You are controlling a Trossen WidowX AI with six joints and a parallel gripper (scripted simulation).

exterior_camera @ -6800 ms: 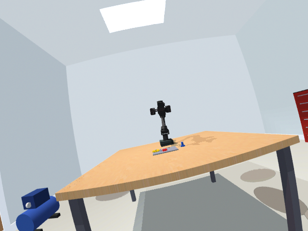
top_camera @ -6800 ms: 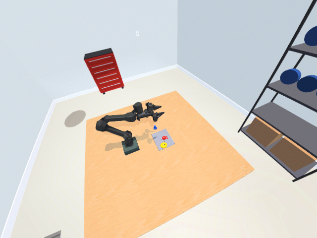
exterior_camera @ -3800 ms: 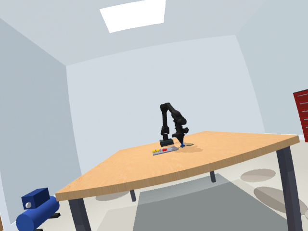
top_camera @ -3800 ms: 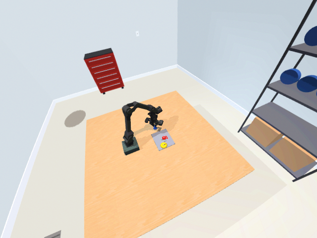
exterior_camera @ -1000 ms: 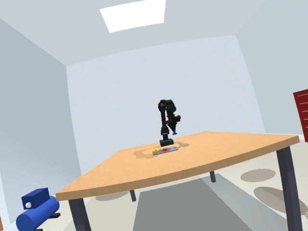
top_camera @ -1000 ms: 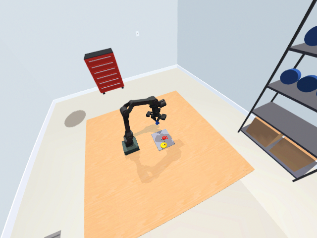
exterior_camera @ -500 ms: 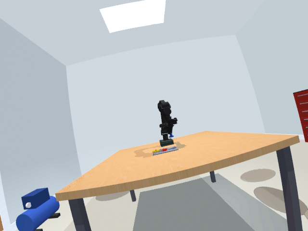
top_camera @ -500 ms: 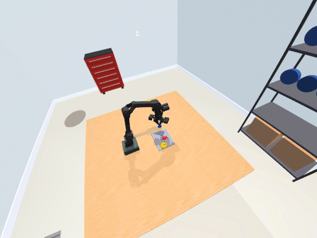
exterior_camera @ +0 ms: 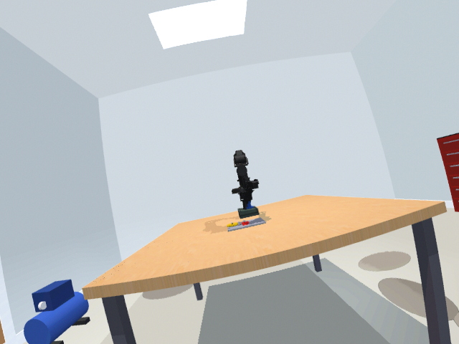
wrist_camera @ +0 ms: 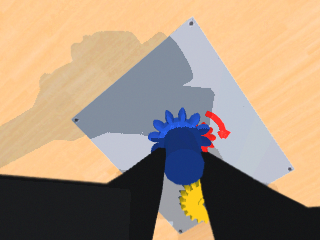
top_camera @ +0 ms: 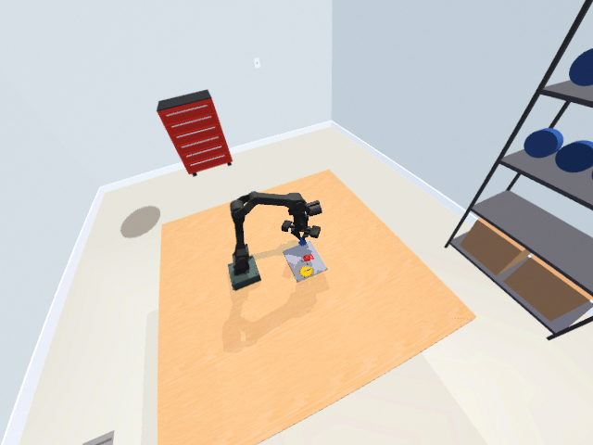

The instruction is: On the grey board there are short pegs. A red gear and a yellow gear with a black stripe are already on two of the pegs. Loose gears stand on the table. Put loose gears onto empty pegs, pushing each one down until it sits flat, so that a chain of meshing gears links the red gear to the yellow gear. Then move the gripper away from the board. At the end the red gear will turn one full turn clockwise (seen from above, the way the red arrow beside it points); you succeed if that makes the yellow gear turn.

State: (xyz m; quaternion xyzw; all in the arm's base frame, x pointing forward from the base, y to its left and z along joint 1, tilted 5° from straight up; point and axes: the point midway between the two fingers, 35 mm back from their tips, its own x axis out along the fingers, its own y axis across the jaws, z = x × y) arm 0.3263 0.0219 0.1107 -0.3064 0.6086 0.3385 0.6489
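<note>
Right now my gripper tip is 10 mm short of the red gear, 40 mm to the left of it and 100 mm above it. The rest, counted from my gripper tip: yellow gear: 20 mm behind, 120 mm to the right, 100 mm below; blue gear: 10 mm below; red arrow: 30 mm ahead, 40 mm to the right, 110 mm below.
</note>
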